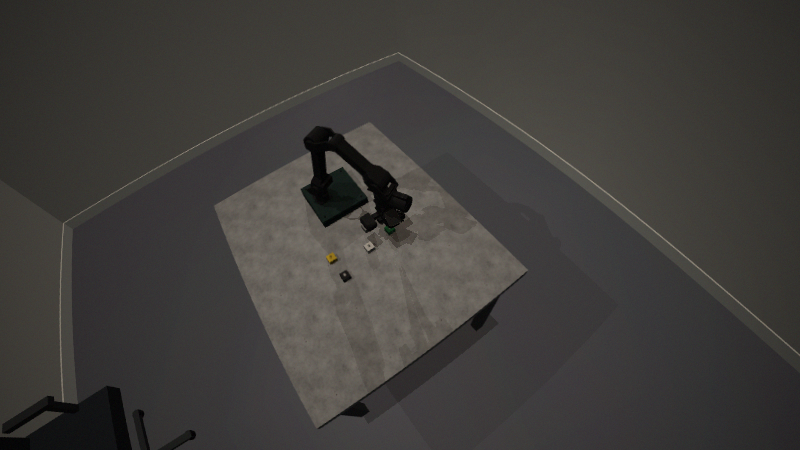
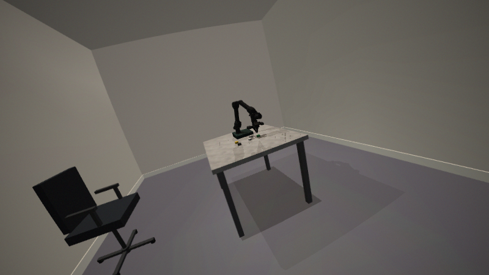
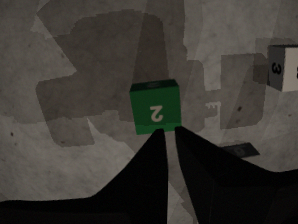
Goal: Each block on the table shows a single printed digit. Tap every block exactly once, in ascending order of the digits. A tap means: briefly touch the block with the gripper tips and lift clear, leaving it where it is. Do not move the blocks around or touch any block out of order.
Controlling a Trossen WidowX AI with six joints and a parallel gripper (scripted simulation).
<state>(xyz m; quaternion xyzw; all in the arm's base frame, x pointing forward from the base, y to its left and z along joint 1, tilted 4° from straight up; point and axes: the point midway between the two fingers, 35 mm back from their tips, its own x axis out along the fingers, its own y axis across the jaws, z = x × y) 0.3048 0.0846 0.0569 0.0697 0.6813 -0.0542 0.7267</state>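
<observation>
My gripper tip is 30 mm above the green block. Round my gripper tip: yellow block: 240 mm to the right, 70 mm behind, 30 mm below; white block: 110 mm to the right, 30 mm below; grey block: 70 mm behind, 50 mm to the right, 30 mm below.
</observation>
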